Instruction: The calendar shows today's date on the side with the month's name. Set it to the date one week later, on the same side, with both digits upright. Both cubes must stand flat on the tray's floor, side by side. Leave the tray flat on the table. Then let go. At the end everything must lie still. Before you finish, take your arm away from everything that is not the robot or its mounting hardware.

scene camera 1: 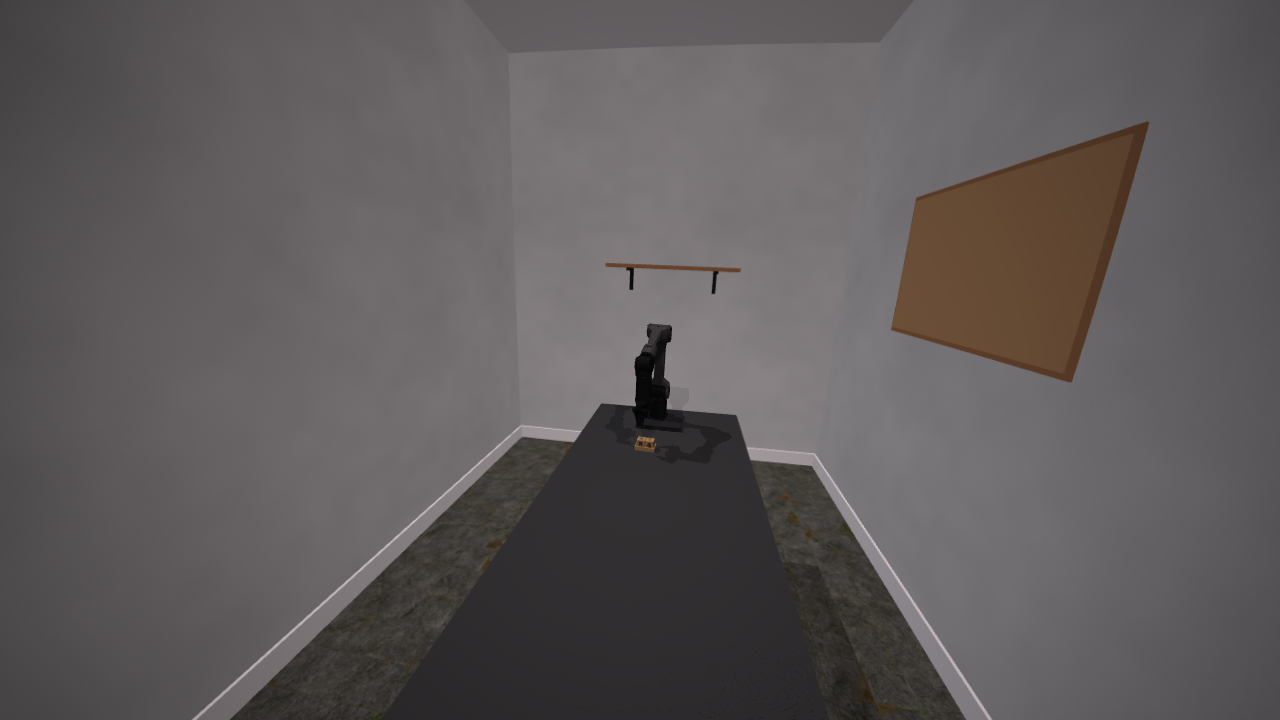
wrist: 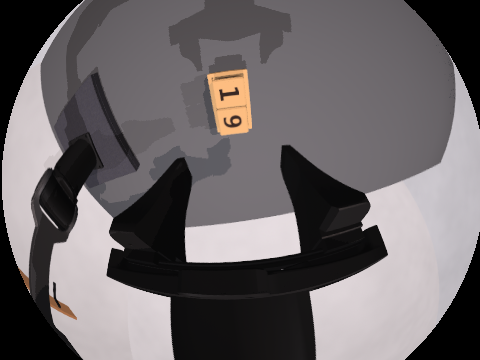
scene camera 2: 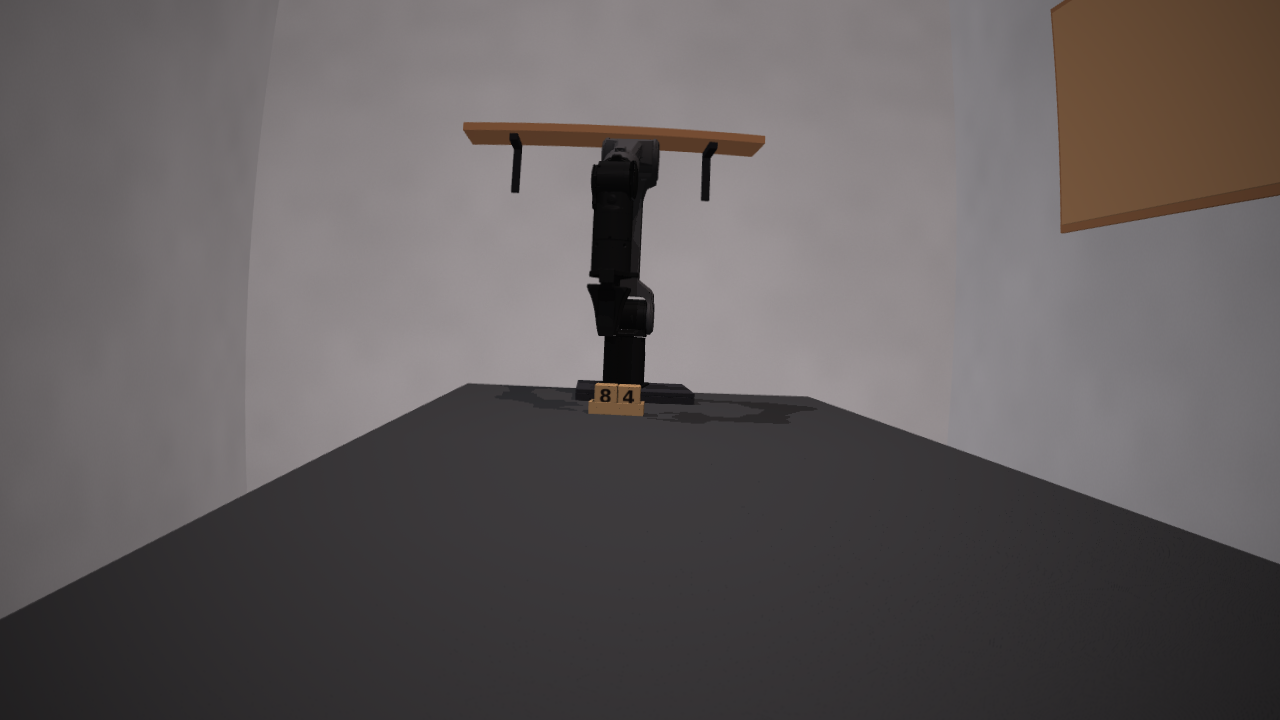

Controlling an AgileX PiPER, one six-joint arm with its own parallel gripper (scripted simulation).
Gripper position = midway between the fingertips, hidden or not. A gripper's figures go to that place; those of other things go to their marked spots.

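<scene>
There's a cube (wrist: 232, 120) that's 18 cm from the lens, and a cube (wrist: 229, 91) at 17 cm from the lens. My gripper (wrist: 233, 161) is 12 cm from the lens.
</scene>
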